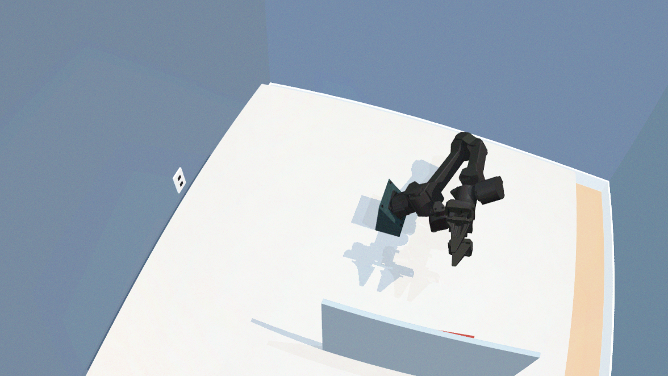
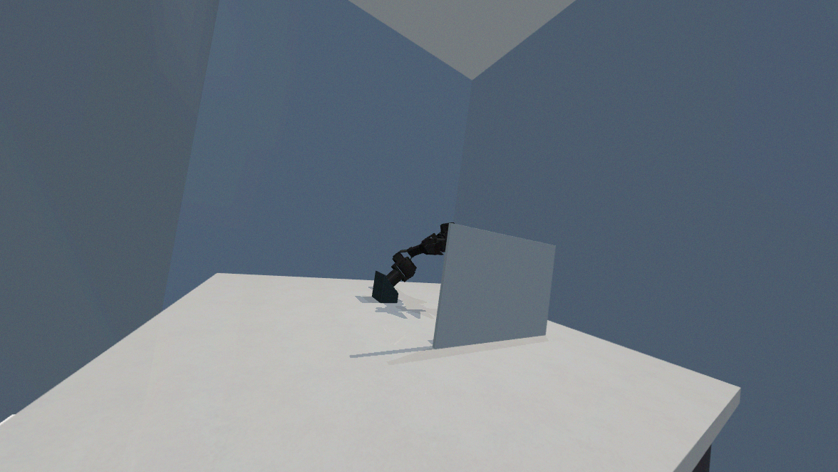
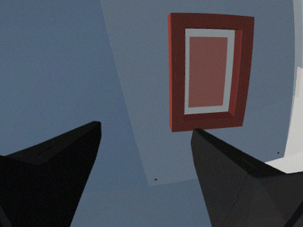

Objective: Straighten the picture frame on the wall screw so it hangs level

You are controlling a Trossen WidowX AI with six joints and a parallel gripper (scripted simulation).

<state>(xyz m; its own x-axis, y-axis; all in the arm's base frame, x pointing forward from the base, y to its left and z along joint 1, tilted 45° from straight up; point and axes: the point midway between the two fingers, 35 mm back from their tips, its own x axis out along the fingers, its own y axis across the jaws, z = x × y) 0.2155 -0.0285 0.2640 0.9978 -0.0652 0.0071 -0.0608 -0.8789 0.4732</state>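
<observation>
My gripper tip is 19 cm short of the picture frame, 1 cm to the right of it and 9 cm above it. The rest, counted from my gripper tip: wall panel (20 cm ahead, 11 cm below).
</observation>
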